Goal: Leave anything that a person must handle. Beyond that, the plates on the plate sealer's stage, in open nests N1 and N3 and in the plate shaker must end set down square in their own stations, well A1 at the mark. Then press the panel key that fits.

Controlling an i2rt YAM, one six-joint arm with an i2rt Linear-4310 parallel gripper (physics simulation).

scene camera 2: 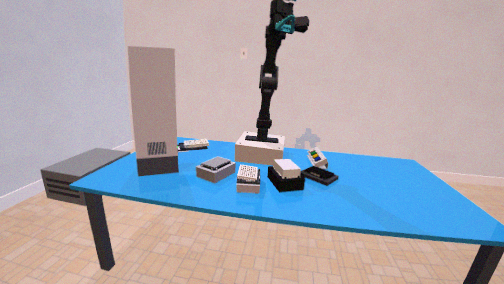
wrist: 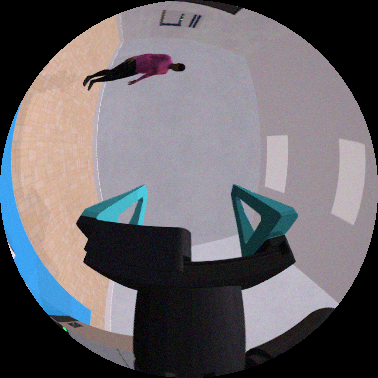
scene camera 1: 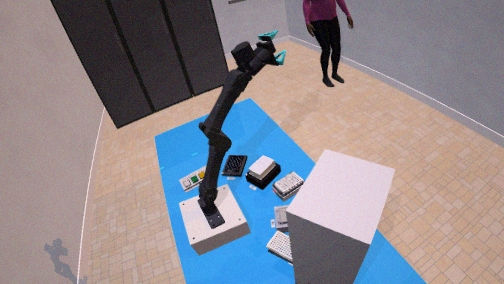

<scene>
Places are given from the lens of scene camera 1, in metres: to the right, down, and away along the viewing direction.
grey tower (scene camera 1: 332,220): 0.16, 0.16, 0.47
</scene>
